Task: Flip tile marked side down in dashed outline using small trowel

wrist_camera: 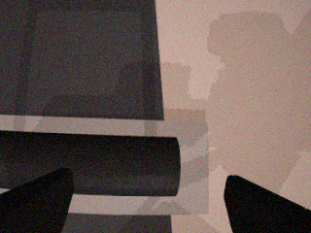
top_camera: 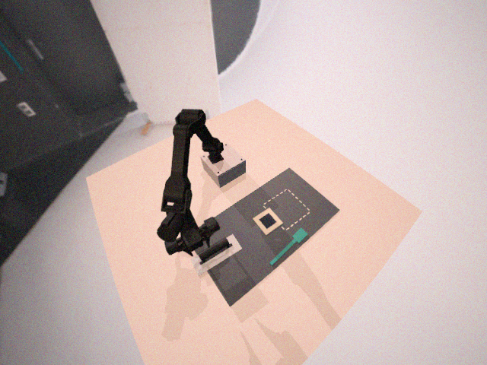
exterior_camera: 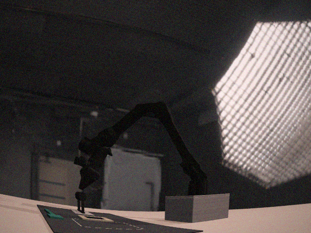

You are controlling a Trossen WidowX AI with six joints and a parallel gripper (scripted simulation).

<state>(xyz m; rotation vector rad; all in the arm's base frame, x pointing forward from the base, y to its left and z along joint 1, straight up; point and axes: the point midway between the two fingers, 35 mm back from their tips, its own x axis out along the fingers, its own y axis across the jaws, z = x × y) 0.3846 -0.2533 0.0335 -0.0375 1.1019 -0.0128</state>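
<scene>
The cream tile lies 31 cm to the left of my gripper tip, 10 cm below it and 1 cm behind it. From my gripper tip the other things lie so: green trowel (34 cm to the left, 13 cm ahead, 10 cm below); then dark mat (30 cm to the left, 12 cm below).
</scene>
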